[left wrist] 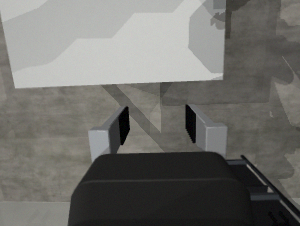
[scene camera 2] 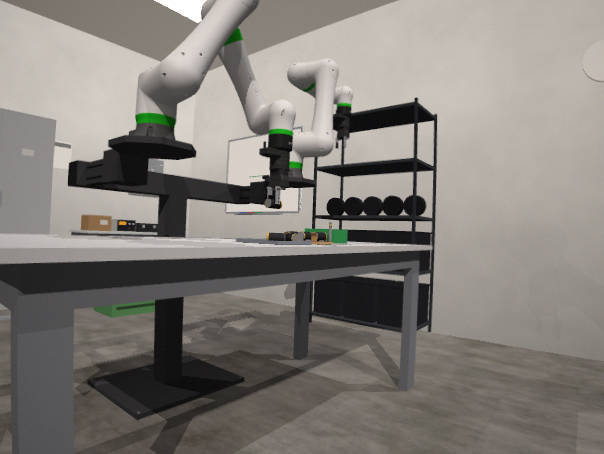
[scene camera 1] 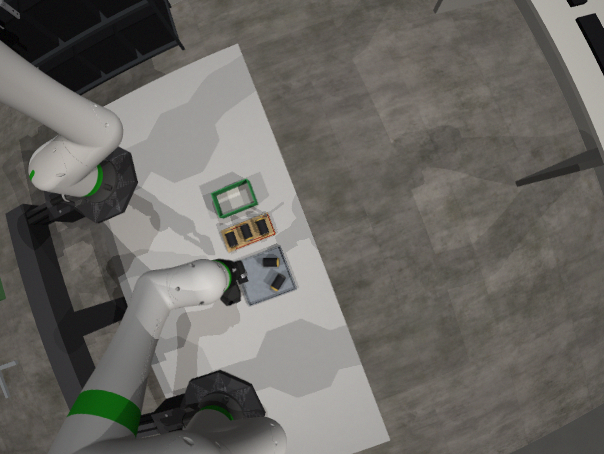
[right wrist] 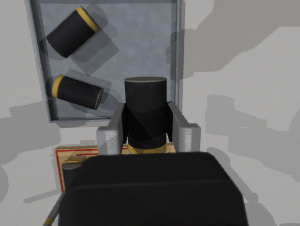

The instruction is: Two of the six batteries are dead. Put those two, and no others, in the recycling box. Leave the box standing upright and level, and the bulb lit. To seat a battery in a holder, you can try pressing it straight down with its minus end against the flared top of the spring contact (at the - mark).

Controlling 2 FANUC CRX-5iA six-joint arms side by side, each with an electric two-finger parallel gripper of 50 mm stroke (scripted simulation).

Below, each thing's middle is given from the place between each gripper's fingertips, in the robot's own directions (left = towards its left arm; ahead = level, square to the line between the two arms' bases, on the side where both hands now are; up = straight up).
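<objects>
The grey tray [right wrist: 126, 46] is 220 mm ahead of my left hand, 1020 mm to the right of it and 590 mm below it.
My right gripper is 4 cm short of the grey tray, 5 cm to the left of it and 16 cm above it. By its middle, the grey tray is nearer to my right gripper than to my left hand.
</objects>
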